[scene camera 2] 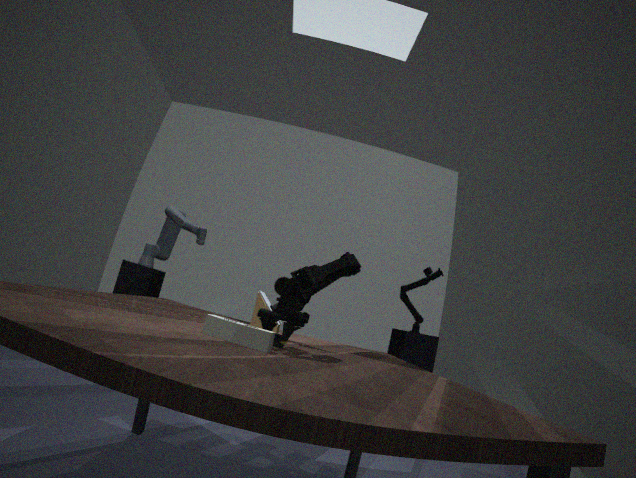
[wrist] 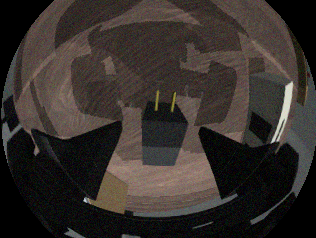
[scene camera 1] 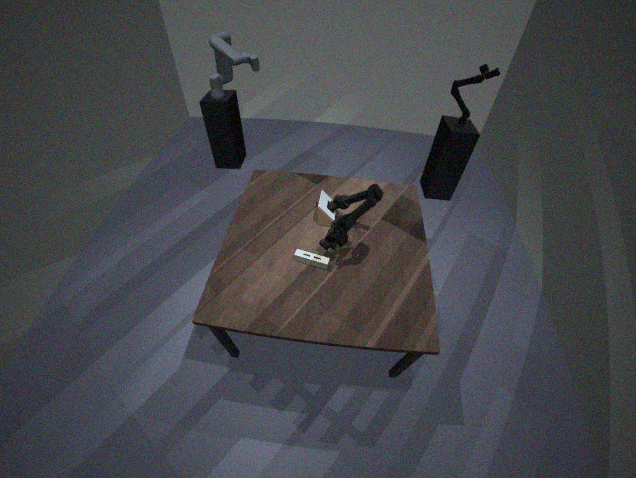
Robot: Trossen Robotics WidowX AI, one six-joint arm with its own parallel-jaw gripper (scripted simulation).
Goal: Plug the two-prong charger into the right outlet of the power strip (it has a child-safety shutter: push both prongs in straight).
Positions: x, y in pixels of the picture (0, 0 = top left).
Scene:
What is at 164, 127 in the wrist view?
A dark two-prong charger.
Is the gripper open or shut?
Open.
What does the gripper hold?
Nothing.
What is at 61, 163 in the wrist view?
The gripper.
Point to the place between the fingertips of the gripper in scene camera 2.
274, 343

